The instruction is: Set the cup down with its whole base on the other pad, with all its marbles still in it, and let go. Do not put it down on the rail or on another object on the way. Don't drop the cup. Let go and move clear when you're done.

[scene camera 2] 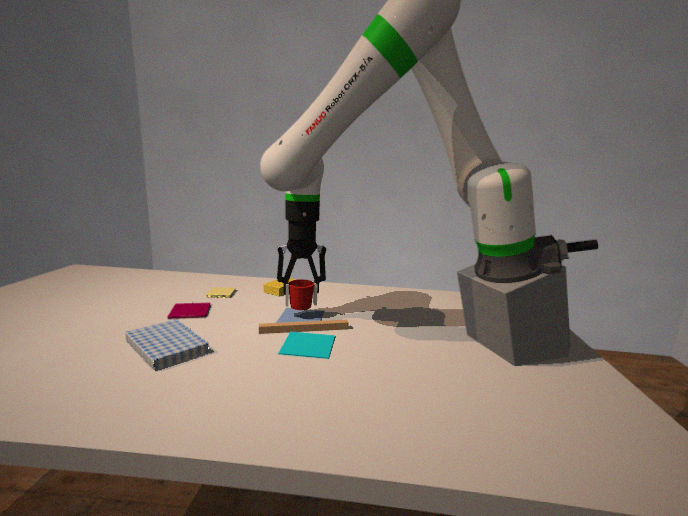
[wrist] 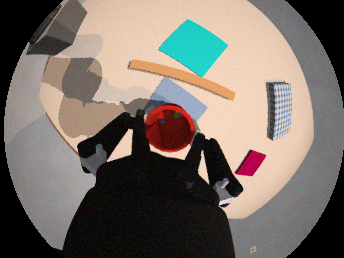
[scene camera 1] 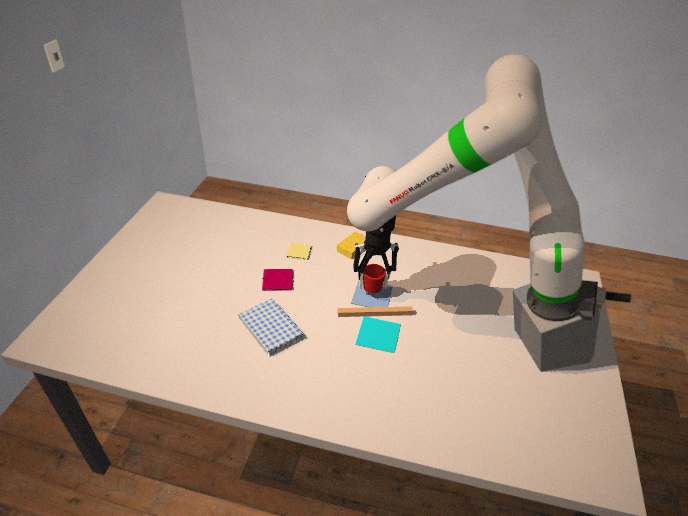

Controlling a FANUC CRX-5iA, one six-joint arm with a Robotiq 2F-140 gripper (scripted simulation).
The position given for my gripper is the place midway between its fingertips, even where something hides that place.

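Observation:
Wrist view: a red cup [wrist: 175,134], my gripper [wrist: 171,118] and a wooden rail [wrist: 168,71]. Scene camera 2: the wooden rail [scene camera 2: 267,328] and my gripper [scene camera 2: 301,304]. Scene camera 1: my gripper [scene camera 1: 372,285].

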